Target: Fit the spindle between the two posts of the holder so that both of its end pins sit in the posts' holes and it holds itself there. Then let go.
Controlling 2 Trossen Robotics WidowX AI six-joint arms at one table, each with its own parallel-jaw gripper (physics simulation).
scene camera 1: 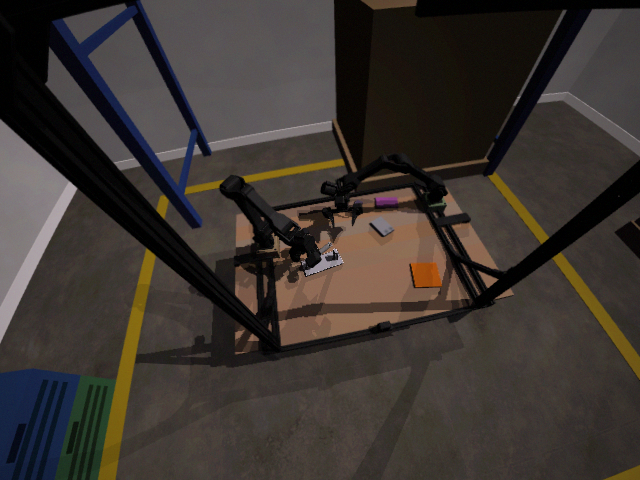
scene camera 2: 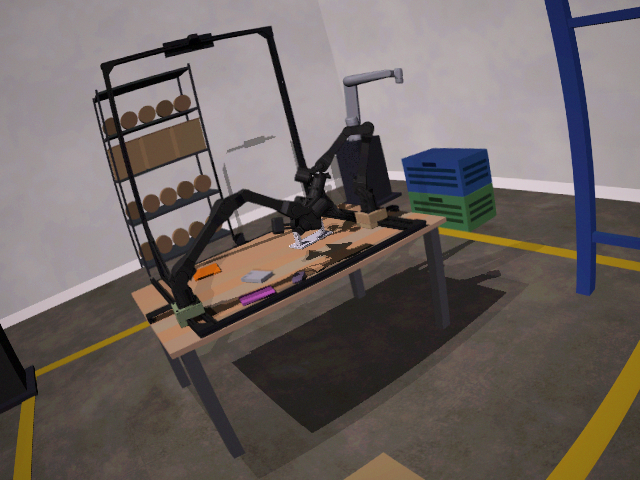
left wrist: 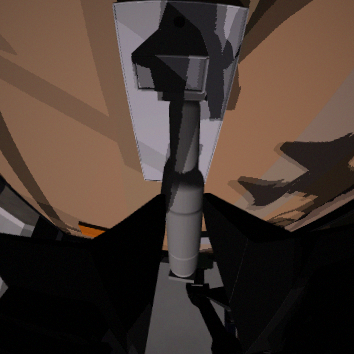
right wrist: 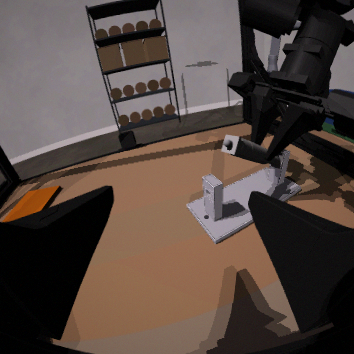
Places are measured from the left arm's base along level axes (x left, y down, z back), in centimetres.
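Pixels of known places: left gripper, fingertip midpoint: (scene camera 1: 319, 252) (left wrist: 183, 200) (right wrist: 258, 155); right gripper, fingertip midpoint: (scene camera 1: 343, 226) (scene camera 2: 290, 223) (right wrist: 182, 195); left arm's base, origin of the base link: (scene camera 1: 266, 243) (scene camera 2: 370, 210); right arm's base, origin of the base link: (scene camera 1: 434, 198) (scene camera 2: 185, 303) (left wrist: 197, 268).
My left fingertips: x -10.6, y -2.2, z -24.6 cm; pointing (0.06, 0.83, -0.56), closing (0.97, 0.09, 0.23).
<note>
For each thing: its middle in the pictures, then the offset to it from my left fingertips. "pt": a spot on its surface instead.
- grey spindle, body centre: (left wrist: 183, 206) (right wrist: 258, 154) (scene camera 1: 320, 252) dz -0.2, dx +0.1, dy -0.3 cm
- far post, body centre: (left wrist: 175, 51) (right wrist: 277, 165) dz +6.2, dx -2.3, dy +4.6 cm
- pale holder, body centre: (left wrist: 176, 121) (right wrist: 247, 197) (scene camera 2: 311, 239) (scene camera 1: 322, 262) dz -0.5, dx -0.9, dy +8.1 cm
- orange square, surface spot: (right wrist: 34, 201) (scene camera 2: 208, 269) (scene camera 1: 423, 274) pt dz -44.9, dx -15.1, dy +7.6 cm
- grey block, body centre: (left wrist: 202, 237) (scene camera 2: 256, 276) (scene camera 1: 382, 226) dz -33.9, dx +14.8, dy +7.8 cm
- magenta bar, body centre: (scene camera 2: 256, 295) (scene camera 1: 386, 202) dz -41.0, dx +30.6, dy +8.0 cm
- small purple piece, body centre: (scene camera 2: 298, 277) dz -24.6, dx +31.5, dy +7.8 cm
The grey spindle (scene camera 1: 325, 248) (left wrist: 184, 225) (right wrist: 247, 150) is held tilted, its free end raised above and away from the holder's near post (right wrist: 212, 197) in the right wrist view. Its other end is at the far post (left wrist: 172, 75) (right wrist: 284, 167); whether that pin is in the hole is hidden. The pale holder (scene camera 1: 325, 268) (scene camera 2: 311, 239) (left wrist: 150, 137) (right wrist: 216, 234) lies flat on the table. My left gripper (left wrist: 183, 200) (right wrist: 258, 155) is shut on the spindle above the holder. My right gripper (scene camera 1: 343, 224) (right wrist: 182, 195) is open and empty, away from the holder.
An orange square (scene camera 1: 425, 274) (scene camera 2: 207, 271) (right wrist: 34, 201), a grey block (scene camera 1: 381, 226) (scene camera 2: 256, 275), a magenta bar (scene camera 1: 386, 202) (scene camera 2: 257, 296) and a small purple piece (scene camera 2: 298, 277) lie on the table. Black frame bars run along the table edges.
</note>
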